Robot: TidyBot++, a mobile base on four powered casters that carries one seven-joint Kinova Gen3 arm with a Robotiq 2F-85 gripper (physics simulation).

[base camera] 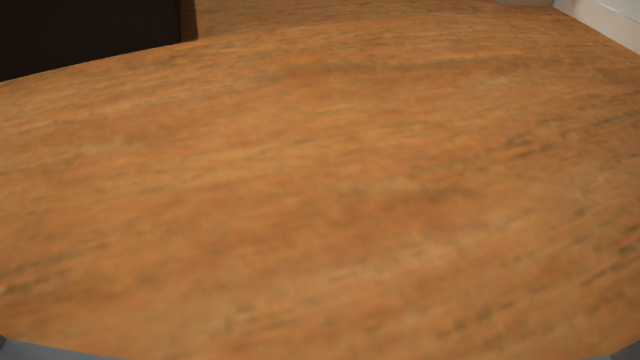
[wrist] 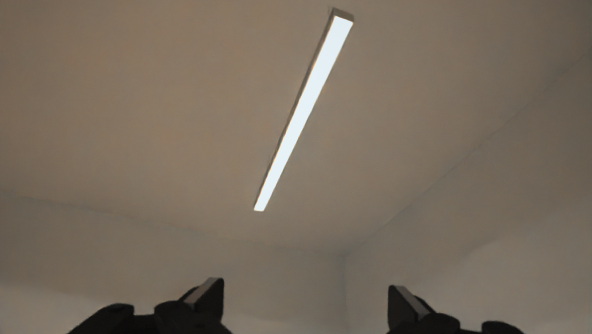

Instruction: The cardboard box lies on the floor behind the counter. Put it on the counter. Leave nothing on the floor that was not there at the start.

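Places are measured from the arm's base along level axes (x right, y ahead, z up), in metres.
Pixels of known places: gripper, fingertip midpoint: (wrist: 305, 300).
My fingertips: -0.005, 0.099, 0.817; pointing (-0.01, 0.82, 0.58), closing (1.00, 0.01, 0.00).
Note:
Behind a point stands the place of what it marks, as x, y, z.
The dark base of the counter (base camera: 85, 30) @[-0.535, 0.808, -0.321] stands at the upper left in the base camera view; its top does not show there. The cardboard box does not show in either view. My gripper (wrist: 305, 300) @[-0.005, 0.099, 0.817] is open and empty in the wrist view, its two dark fingers wide apart at the bottom. It is tilted up toward the ceiling and the corner of the room, so the counter does not show in the wrist view.
The wooden floor (base camera: 320, 200) @[0.008, 0.397, -0.397] stretches ahead of the base. A pale wall with a baseboard (base camera: 610, 20) @[1.029, 1.213, -0.342] runs at the upper right. In the wrist view, a long ceiling lamp (wrist: 305, 112) @[-0.031, 0.709, 1.680] hangs above, and two walls meet in a corner between the fingers.

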